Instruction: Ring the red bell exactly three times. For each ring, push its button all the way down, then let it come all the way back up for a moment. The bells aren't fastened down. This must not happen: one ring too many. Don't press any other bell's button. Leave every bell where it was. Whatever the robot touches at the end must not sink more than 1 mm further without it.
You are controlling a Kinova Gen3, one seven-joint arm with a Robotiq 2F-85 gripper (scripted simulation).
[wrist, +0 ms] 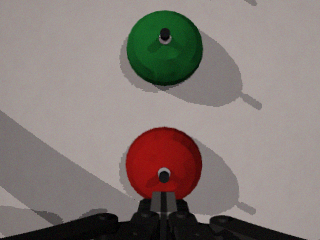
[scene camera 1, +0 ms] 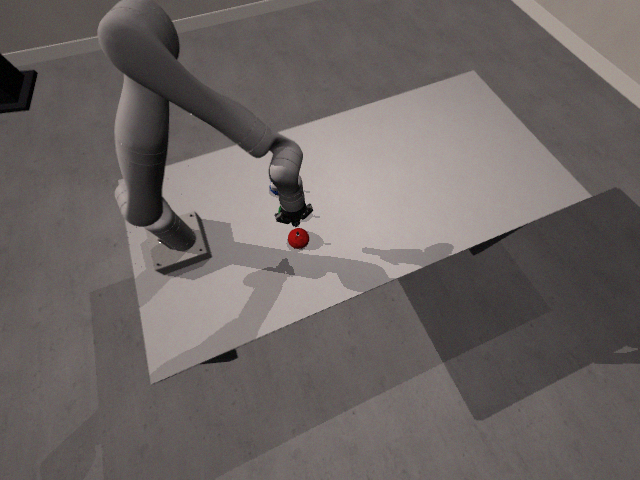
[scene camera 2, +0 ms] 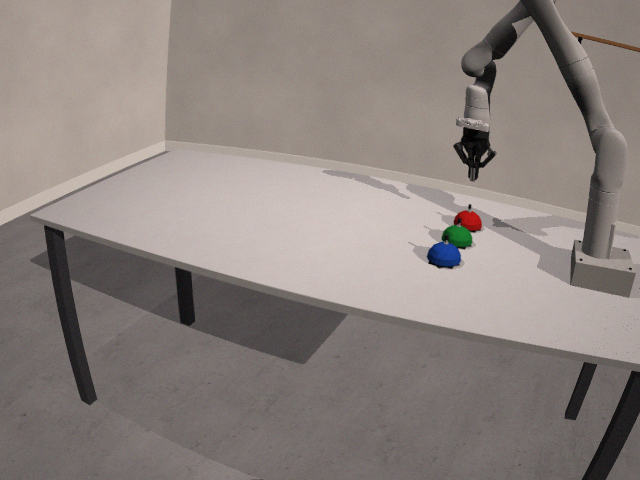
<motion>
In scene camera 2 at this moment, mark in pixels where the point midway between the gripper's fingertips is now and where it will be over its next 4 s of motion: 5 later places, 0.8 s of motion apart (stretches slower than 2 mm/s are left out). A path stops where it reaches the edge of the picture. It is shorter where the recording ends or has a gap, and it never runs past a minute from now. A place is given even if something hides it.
My gripper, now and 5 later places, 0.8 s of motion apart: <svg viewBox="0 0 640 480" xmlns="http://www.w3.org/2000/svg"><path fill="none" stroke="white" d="M472 180L471 189L470 200L470 202L469 205L469 206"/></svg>
</motion>
